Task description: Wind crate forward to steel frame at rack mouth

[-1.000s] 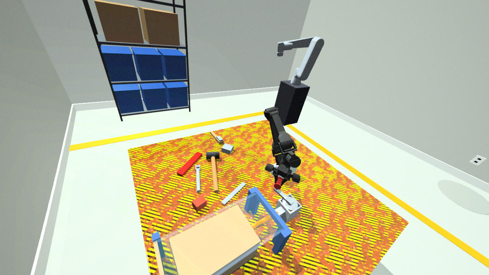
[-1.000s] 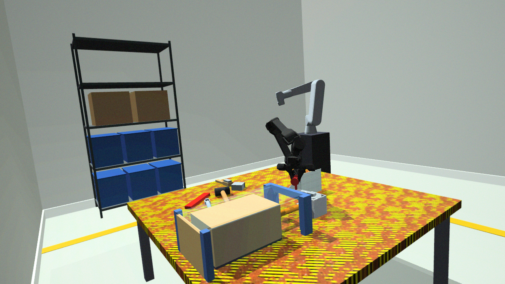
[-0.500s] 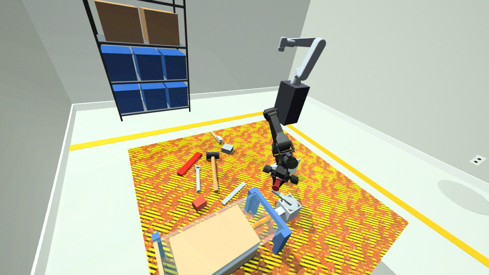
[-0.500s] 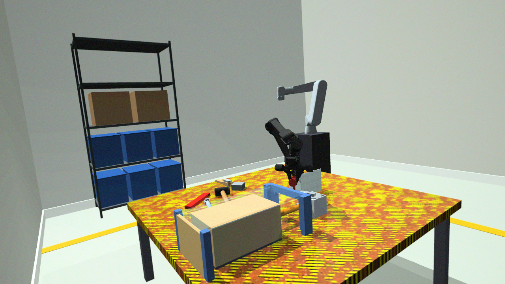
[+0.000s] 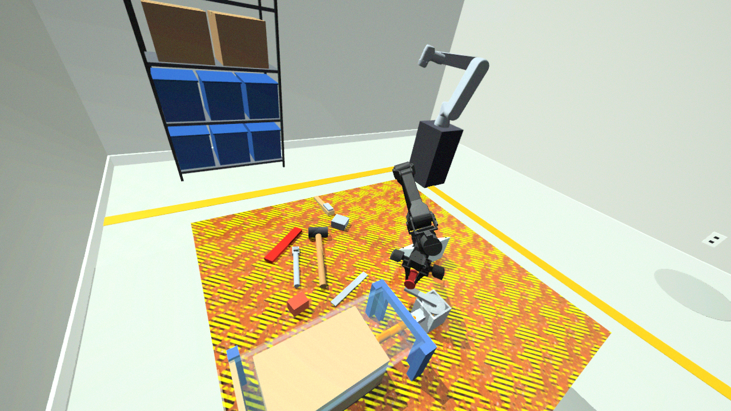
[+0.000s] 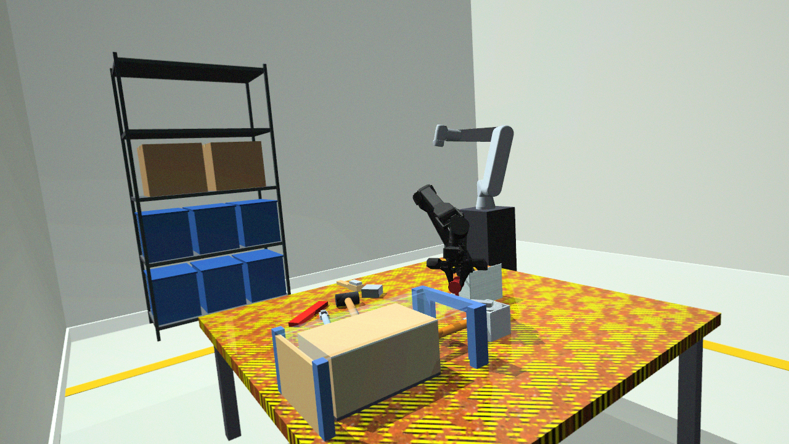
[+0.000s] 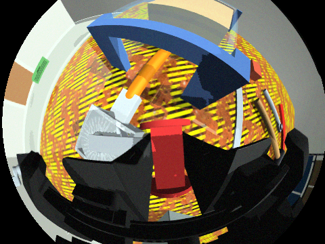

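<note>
My gripper tip is 30 mm past the winch handle, 30 mm above it and 20 mm to the right of it. Also, from my gripper tip: red grip 10 mm to the right, 10 mm behind; blue steel frame 100 mm ahead, 80 mm to the left, 30 mm below; grey winch 100 mm below, 80 mm behind, 70 mm to the left.
</note>
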